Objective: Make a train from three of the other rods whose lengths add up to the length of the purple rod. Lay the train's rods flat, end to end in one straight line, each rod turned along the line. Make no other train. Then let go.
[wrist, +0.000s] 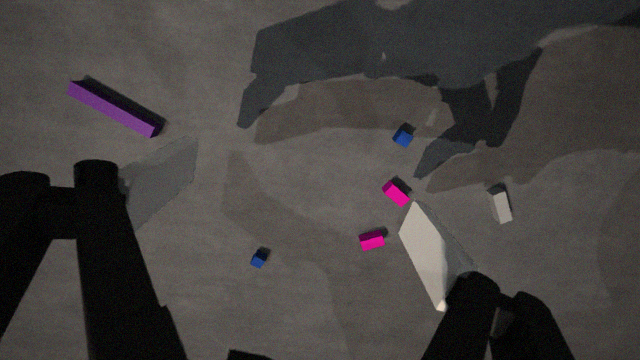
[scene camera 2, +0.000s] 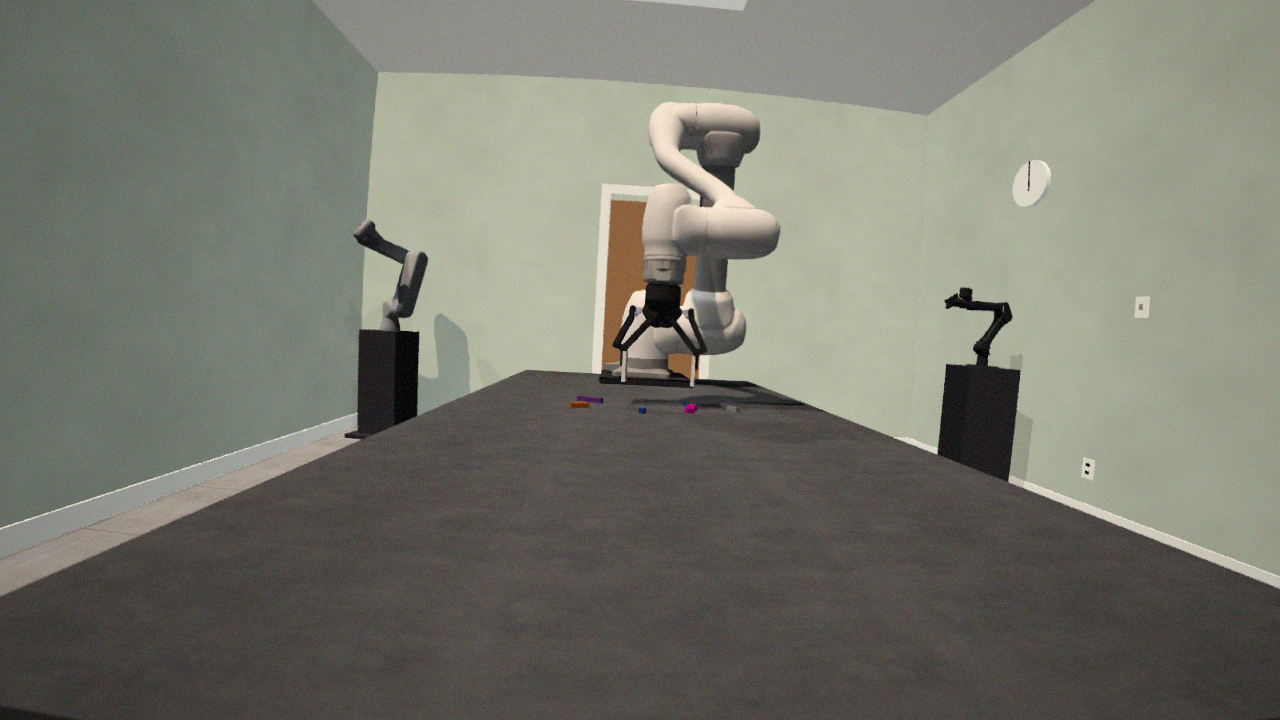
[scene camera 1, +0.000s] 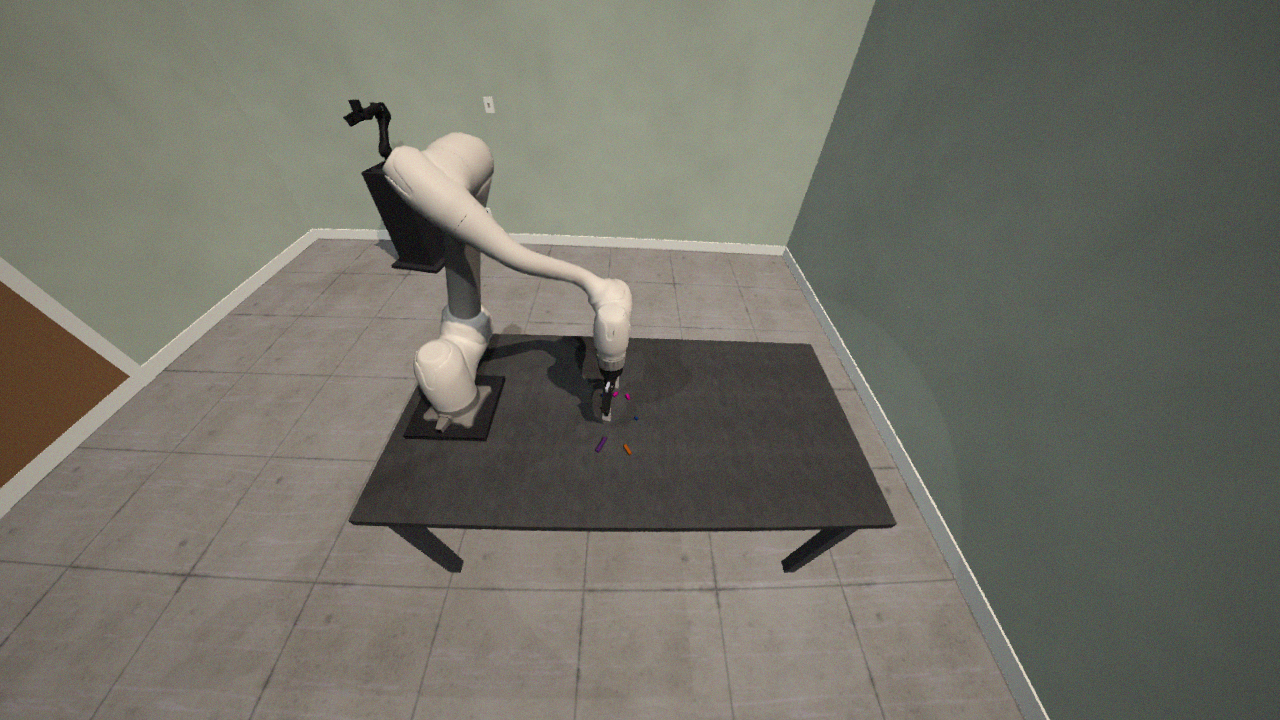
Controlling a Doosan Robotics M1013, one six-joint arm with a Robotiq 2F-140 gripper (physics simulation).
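Places are measured from the arm's base along level axes (x left, y ahead, z down), in centimetres.
Pixels of known places: gripper, between the fingertips: (wrist: 305, 189) (scene camera 2: 657, 383) (scene camera 1: 610, 402); arm's base, origin of its link: (scene camera 2: 643, 374) (scene camera 1: 459, 403).
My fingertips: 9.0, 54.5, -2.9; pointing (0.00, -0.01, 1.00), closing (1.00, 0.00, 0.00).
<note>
Ahead of a thing's pixels: the offset from my fingertips to its middle, as dx, dy, dz. Level surfaces: height alone.
My gripper (scene camera 1: 611, 401) (scene camera 2: 658, 382) (wrist: 305, 189) is open and empty, pointing down above the table among the rods. The long purple rod {-14.7, -0.3, +4.6} (scene camera 1: 601, 444) (scene camera 2: 589, 399) (wrist: 112, 110) lies flat at the wrist view's upper left. The orange rod {-15.0, +8.8, +4.6} (scene camera 1: 627, 449) (scene camera 2: 579, 404) lies near it; it does not show in the wrist view. One small blue rod {-1.9, +9.8, +4.6} (scene camera 1: 636, 417) (scene camera 2: 641, 410) (wrist: 258, 258) lies low in the wrist view, another blue rod {+6.3, -4.3, +4.6} (wrist: 403, 137) higher up. Two magenta rods, one {+7.6, +0.2, +4.6} (wrist: 396, 193) above the other {+7.3, +5.0, +4.6} (wrist: 372, 241), lie apart at different angles. A white rod {+16.5, -1.3, +4.6} (scene camera 2: 732, 408) (wrist: 502, 207) lies right of them.
The dark table {dz +5.1} (scene camera 1: 716, 483) (scene camera 2: 626, 555) bears the arm's base plate (scene camera 1: 492, 411) at its left end in scene camera 1. Black pedestals (scene camera 2: 387, 385) (scene camera 2: 977, 416) with other arms stand beyond the table. The arm's shadow falls across the upper part of the wrist view.
</note>
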